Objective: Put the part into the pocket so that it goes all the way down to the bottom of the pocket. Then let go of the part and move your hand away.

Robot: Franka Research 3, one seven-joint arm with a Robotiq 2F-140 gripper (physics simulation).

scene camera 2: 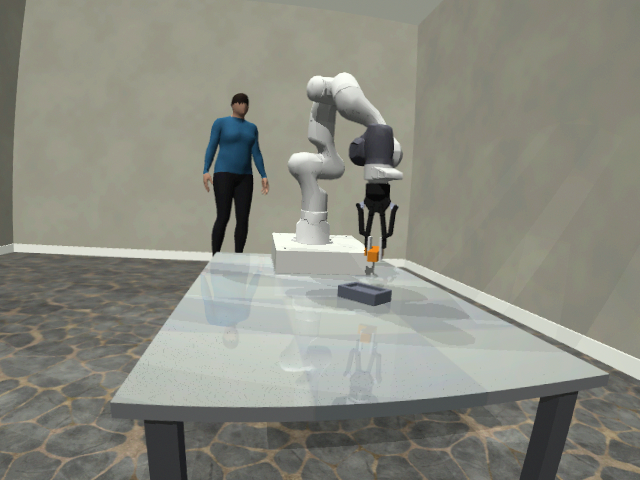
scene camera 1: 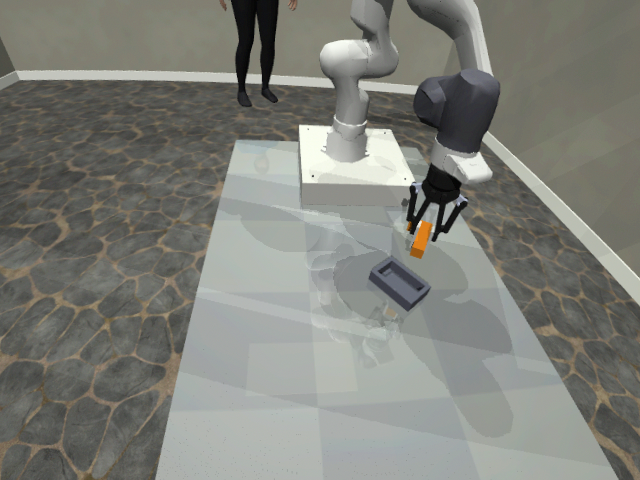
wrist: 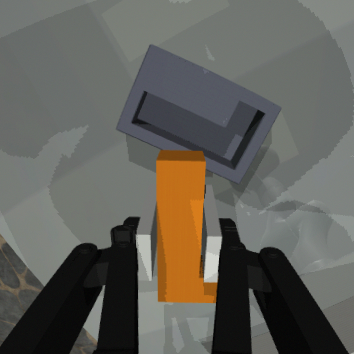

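The part (scene camera 1: pixel 421 239) (scene camera 2: pixel 372 254) (wrist: pixel 180 215) is an orange L-shaped block with a long bar and a short foot. My gripper (scene camera 1: pixel 422 233) (scene camera 2: pixel 374 249) (wrist: pixel 179 202) is shut on its long bar and holds it level above the table. The dark grey block (scene camera 1: pixel 387 290) (scene camera 2: pixel 360 295) (wrist: pixel 185 75) lies on the table and has the L-shaped pocket (scene camera 1: pixel 402 281) (wrist: pixel 180 126) in its top. In scene camera 1 the part is behind and right of the block. In the wrist view its far end overlaps the block's near edge, and its bar runs at a steep angle to the pocket's long side.
The white robot base (scene camera 1: pixel 356 193) (scene camera 2: pixel 315 261) stands at the back of the glossy table (scene camera 1: pixel 248 439) (scene camera 2: pixel 258 377). The table's right edge runs to the right of the gripper. A person (scene camera 1: pixel 255 46) (scene camera 2: pixel 235 149) stands behind the table.
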